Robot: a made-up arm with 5 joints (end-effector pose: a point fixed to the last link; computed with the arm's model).
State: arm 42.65 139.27 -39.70 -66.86 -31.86
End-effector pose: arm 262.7 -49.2 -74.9 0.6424 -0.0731 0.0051 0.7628
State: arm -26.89 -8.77 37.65 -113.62 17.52
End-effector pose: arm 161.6 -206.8 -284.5 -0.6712 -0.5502 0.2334 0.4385
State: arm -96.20 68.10 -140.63 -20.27 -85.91
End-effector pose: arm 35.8 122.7 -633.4 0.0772 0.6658 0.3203 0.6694
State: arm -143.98 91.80 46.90 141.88 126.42
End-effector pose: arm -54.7 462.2 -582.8 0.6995 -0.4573 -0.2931 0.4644
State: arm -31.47 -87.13 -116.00 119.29 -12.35
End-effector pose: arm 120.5 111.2 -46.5 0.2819 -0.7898 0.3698 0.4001
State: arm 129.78 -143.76 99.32 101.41 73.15
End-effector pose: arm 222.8 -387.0 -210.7 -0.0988 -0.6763 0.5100 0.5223
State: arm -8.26 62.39 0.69 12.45 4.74
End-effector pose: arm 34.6 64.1 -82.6 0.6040 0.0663 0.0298 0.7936
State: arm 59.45 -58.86 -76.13 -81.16 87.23
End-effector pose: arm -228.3 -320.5 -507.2 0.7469 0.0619 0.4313 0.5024
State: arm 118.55 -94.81 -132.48 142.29 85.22
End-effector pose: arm 120.8 -167.3 -407.0 -0.0752 -0.8167 -0.4510 0.3521
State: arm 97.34 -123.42 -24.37 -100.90 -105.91
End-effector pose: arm -250.0 -324.1 264.7 -0.1420 -0.8950 0.2340 0.3522
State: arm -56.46 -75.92 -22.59 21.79 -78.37
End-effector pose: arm 250.3 371.4 -211.3 -0.4661 -0.0600 0.7568 0.4544
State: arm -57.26 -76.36 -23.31 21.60 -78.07
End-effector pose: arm 248.0 374.3 -207.4 -0.4705 -0.0686 0.7540 0.4531
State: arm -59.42 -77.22 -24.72 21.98 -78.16
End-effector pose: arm 236.8 386.2 -199.5 -0.4734 -0.0871 0.7567 0.4425
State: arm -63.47 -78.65 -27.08 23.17 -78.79
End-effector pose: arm 211.1 409.5 -186.0 -0.4727 -0.1198 0.7665 0.4180
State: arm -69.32 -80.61 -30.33 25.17 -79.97
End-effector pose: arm 167.4 440.4 -166.7 -0.4664 -0.1661 0.7821 0.3784
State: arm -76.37 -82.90 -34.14 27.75 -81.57
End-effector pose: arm 106.1 470.6 -143.3 -0.4530 -0.2211 0.7998 0.3260
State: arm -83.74 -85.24 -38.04 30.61 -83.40
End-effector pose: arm 33.5 491.4 -118.6 -0.4330 -0.2774 0.8153 0.2660
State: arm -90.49 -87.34 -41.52 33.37 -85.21
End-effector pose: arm -39.1 498.7 -96.1 -0.4097 -0.3273 0.8261 0.2065
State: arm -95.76 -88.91 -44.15 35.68 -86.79
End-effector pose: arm -98.7 495.7 -79.0 -0.3879 -0.3642 0.8322 0.1562
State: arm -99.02 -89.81 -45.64 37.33 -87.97
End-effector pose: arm -137.3 489.8 -69.2 -0.3722 -0.3849 0.8357 0.1219
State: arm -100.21 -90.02 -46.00 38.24 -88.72
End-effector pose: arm -153.3 486.9 -66.5 -0.3647 -0.3900 0.8389 0.1055
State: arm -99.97 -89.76 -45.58 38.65 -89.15
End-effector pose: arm -153.7 487.7 -68.6 -0.3630 -0.3847 0.8425 0.1019
